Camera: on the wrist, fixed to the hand. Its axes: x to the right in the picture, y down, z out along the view.
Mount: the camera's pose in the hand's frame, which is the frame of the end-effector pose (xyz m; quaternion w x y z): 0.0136 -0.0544 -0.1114 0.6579 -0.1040 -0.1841 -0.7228
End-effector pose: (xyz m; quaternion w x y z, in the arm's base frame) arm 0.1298 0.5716 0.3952 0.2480 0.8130 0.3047 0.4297
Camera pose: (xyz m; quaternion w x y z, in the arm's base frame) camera 0.0258 0.6346 0.4230 0.6144 0.3680 0.6978 -0.0145
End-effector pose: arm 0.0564 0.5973 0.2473 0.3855 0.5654 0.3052 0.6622
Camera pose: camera -0.0451 0.6406 0.1892 0.8473 0.2332 0.4696 0.0847
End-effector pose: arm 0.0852 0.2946 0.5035 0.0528 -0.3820 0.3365 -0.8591
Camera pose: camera 0.0076 0.3916 0.4919 0.5640 0.6582 -0.0249 0.4980
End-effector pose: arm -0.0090 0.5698 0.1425 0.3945 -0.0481 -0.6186 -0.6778
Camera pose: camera -0.0035 0.4615 0.0808 0.3493 -0.2497 0.4439 0.7865
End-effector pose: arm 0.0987 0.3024 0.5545 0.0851 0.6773 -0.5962 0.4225
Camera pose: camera 0.0932 0.3763 0.6548 0.3221 0.9455 0.0377 0.0298
